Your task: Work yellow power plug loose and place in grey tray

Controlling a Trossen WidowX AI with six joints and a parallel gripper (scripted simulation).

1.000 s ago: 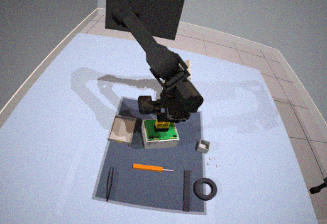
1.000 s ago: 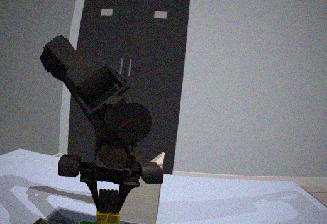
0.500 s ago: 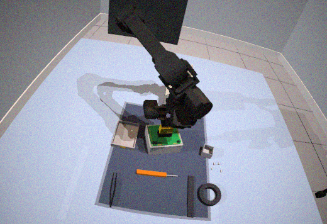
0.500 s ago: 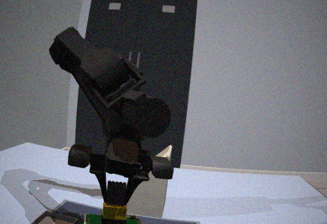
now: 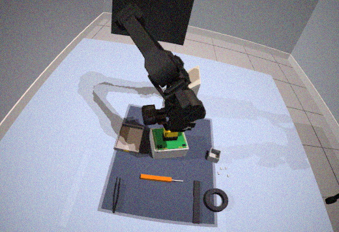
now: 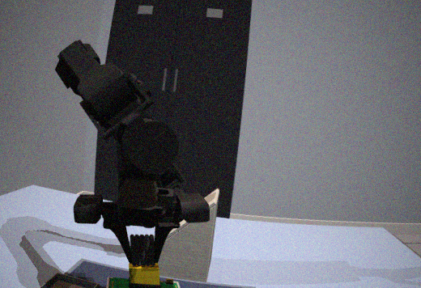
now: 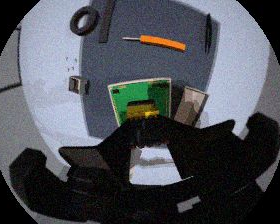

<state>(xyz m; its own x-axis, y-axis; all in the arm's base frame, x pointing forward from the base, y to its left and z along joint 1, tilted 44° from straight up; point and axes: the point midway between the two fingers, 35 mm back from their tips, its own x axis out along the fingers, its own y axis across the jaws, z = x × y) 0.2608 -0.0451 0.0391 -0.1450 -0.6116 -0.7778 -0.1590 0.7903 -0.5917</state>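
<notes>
Now: gripper tip 10 mm above the yellow power plug. The rest, counted from my gripper tip: dark mat 50 mm ahead, 110 mm below; then grey tray 20 mm behind, 140 mm to the right, 110 mm below; then black bar 210 mm ahead, 90 mm to the left, 100 mm below.
</notes>
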